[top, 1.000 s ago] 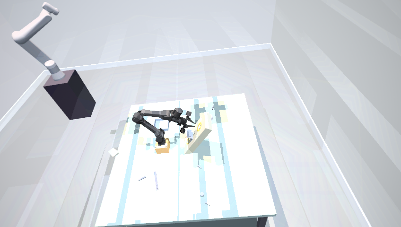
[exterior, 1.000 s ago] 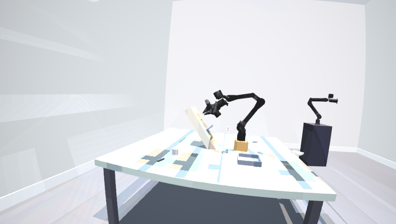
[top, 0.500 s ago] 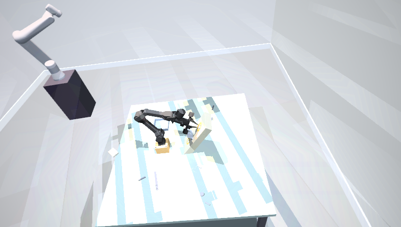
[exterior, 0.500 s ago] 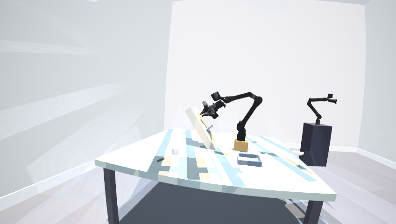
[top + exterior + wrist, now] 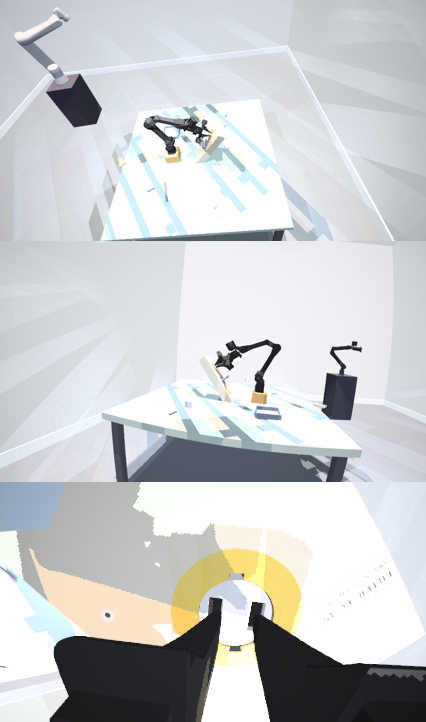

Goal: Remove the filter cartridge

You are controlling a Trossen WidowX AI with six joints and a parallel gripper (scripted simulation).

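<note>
My gripper tip is 20 mm short of the round filter cartridge and 10 mm above it. From my gripper tip the other things lie so: cream service panel: 90 mm below, 30 mm behind; blue-grey tray: 380 mm behind, 310 mm to the left, 230 mm below.
</note>
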